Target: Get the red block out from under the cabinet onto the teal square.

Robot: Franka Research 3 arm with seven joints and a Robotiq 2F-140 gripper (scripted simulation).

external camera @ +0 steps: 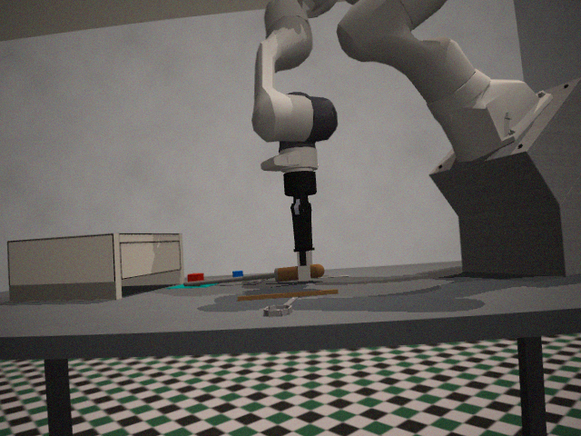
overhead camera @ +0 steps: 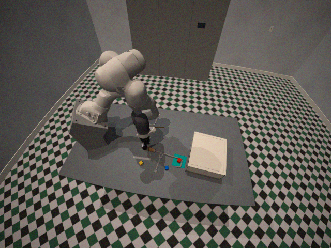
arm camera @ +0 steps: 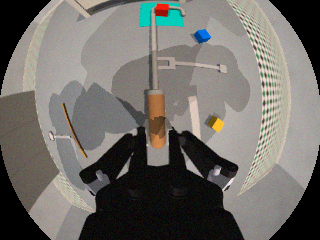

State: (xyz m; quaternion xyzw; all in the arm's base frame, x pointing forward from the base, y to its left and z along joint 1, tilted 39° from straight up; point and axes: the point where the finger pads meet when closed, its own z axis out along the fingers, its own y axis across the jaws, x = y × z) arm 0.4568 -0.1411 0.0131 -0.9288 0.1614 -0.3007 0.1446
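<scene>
The grey stick is 4 cm behind my hand, 8 cm to the right of it and 4 cm below it. Round my hand: grey forked tool (10 cm ahead, 12 cm to the right, 3 cm below); hook tool (13 cm ahead, 7 cm to the right, 2 cm below); yellow block (4 cm behind, 13 cm to the right, 3 cm below).
</scene>
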